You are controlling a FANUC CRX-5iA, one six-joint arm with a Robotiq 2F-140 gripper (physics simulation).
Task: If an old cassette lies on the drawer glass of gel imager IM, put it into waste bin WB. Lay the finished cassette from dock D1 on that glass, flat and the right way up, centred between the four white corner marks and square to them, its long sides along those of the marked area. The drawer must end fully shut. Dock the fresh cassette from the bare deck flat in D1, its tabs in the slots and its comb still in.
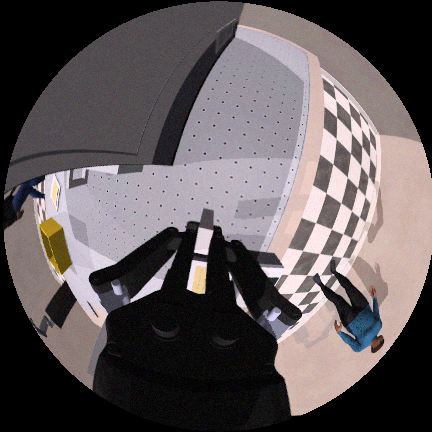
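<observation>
My gripper point(205, 218) is shut and empty, its fingertips together above the perforated deck. In the gap between its finger links, farther down, a white part with a yellow panel point(199, 279) shows; the fingers hide most of it, and I cannot tell whether it is a cassette in D1. A large dark grey housing point(95, 75), which looks like the gel imager, fills the upper left. Its drawer glass and corner marks do not show. A small white-framed cassette with a yellow middle point(55, 192) lies at the far left. An open yellow box point(56, 245), possibly the waste bin, stands at the left edge.
A dark-topped unit point(267, 259) shows partly behind the right finger link. A small grey square frame point(78, 177) lies on the perforated deck point(240, 110) near the housing. A person in blue point(364, 327) is on the floor side at right; another person point(25, 196) shows at far left.
</observation>
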